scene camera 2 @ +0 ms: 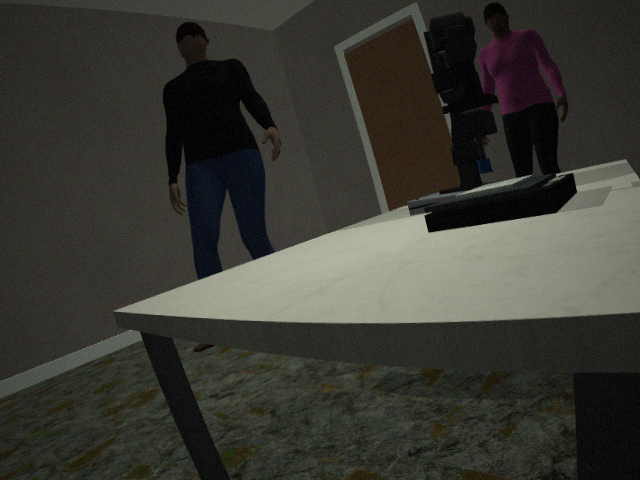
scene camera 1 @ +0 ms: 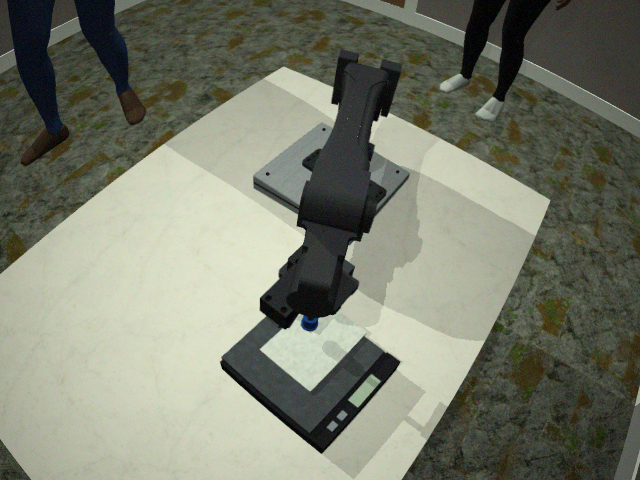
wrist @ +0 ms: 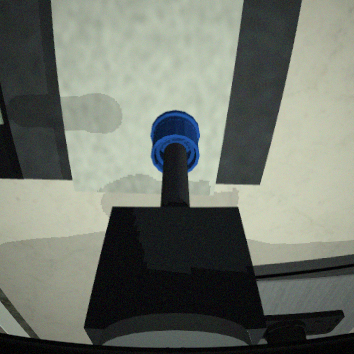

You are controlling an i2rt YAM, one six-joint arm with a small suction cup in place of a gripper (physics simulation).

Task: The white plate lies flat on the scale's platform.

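Observation:
The white square plate lies on the dark platform of the black scale and looks flat. Its edge towards the arm's base reaches slightly past the scale's edge in the wrist view. Dark platform shows along its other sides in scene camera 1. My gripper, a blue suction cup, hangs a little above the plate near that base-side edge, with a gap under it in scene camera 2. It holds nothing, so it is open.
The arm's grey base plate stands behind the scale on the pale table. The scale's display and buttons are along one side. Two people stand beyond the table.

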